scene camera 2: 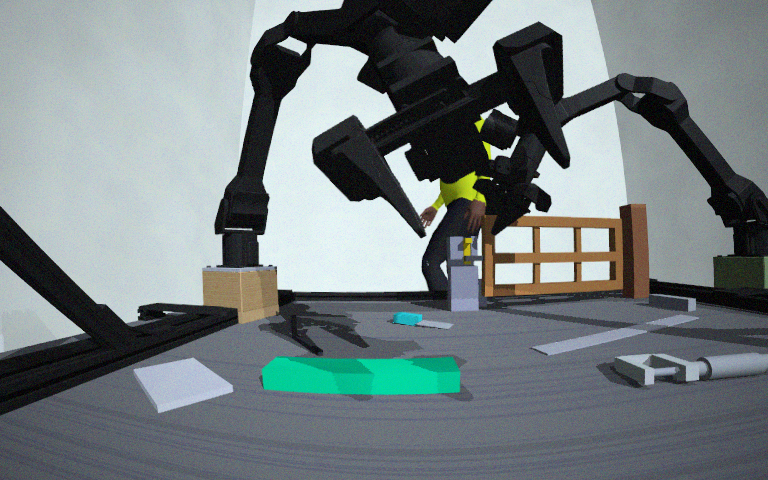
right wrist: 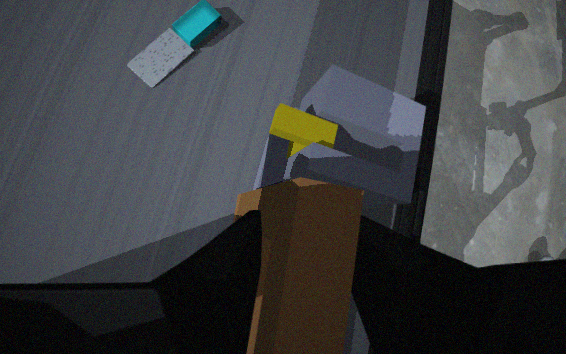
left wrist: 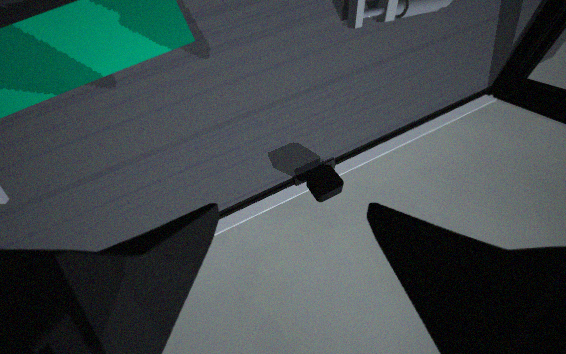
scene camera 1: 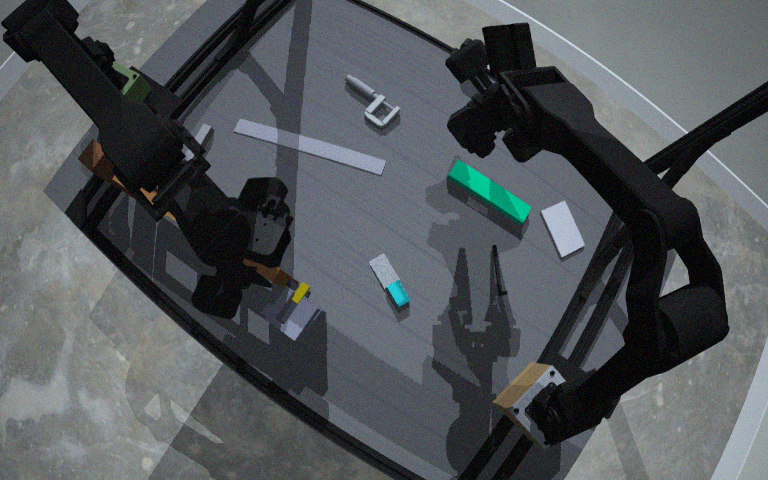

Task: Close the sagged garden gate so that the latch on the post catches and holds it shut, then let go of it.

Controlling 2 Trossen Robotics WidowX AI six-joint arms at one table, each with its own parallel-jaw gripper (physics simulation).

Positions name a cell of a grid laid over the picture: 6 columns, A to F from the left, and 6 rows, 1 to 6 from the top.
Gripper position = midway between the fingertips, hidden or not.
Note:
The left gripper (scene camera 2: D3) is open, holding nothing. Also in view: a grey clamp (scene camera 2: E5). On the table rests a cyan-tipped scraper (scene camera 1: C4). Further things: the right gripper (scene camera 1: C4) and a brown wooden gate (scene camera 1: C4).
The grey clamp is seen too in scene camera 1 (scene camera 1: C2). The cyan-tipped scraper shows as well in the right wrist view (right wrist: B1). The left gripper is seen too in the left wrist view (left wrist: D4) and in scene camera 1 (scene camera 1: D2). The right wrist view does not show the grey clamp: it is out of frame. The left wrist view does not show the cyan-tipped scraper: it is out of frame.

